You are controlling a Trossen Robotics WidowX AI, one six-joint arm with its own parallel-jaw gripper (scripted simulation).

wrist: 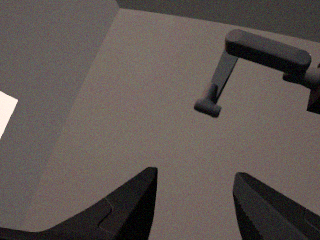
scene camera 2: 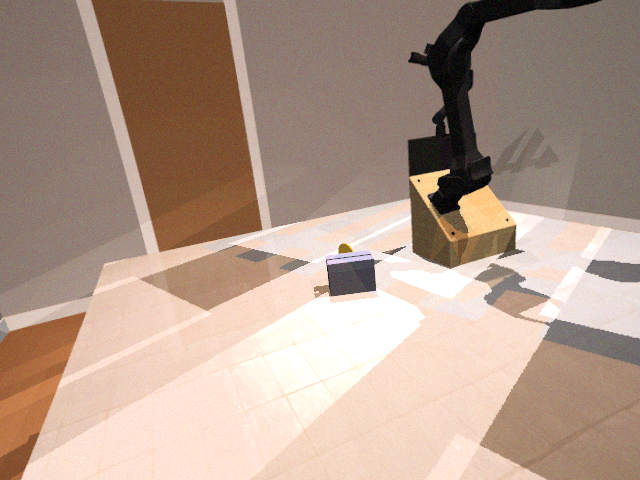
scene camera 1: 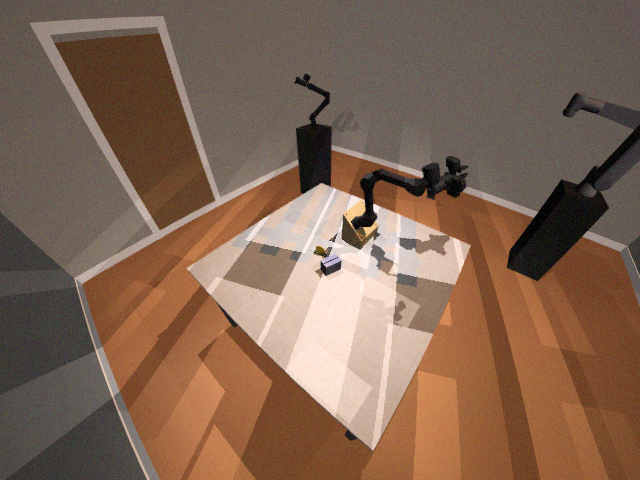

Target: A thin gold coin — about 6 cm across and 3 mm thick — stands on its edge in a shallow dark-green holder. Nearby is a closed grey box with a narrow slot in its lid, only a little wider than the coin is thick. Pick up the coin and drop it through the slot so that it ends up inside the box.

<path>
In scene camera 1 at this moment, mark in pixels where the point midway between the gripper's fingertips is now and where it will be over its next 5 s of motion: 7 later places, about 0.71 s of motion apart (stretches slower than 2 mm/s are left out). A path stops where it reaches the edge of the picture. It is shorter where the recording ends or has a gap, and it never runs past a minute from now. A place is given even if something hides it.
My gripper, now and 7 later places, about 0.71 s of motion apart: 467, 169; 466, 245; 395, 293; 325, 263; 319, 241; 319, 246; 319, 250; 320, 252
</path>
